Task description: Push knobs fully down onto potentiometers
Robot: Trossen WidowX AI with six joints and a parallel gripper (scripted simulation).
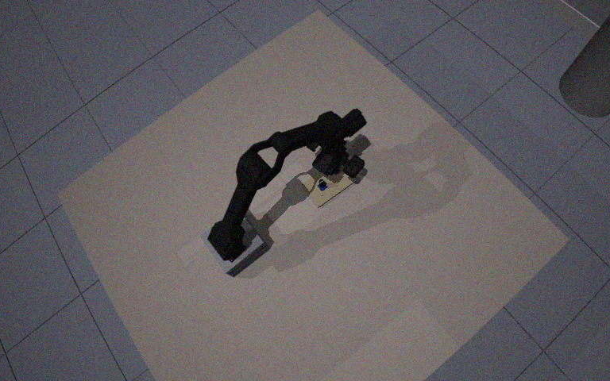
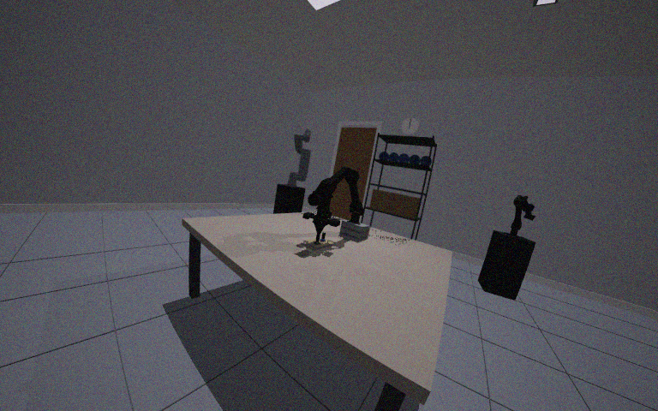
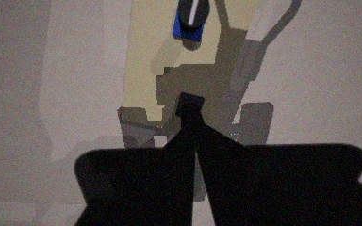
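The dark knob lies 7 cm behind my gripper tip, 1 cm to the right of it and 1 cm below it.
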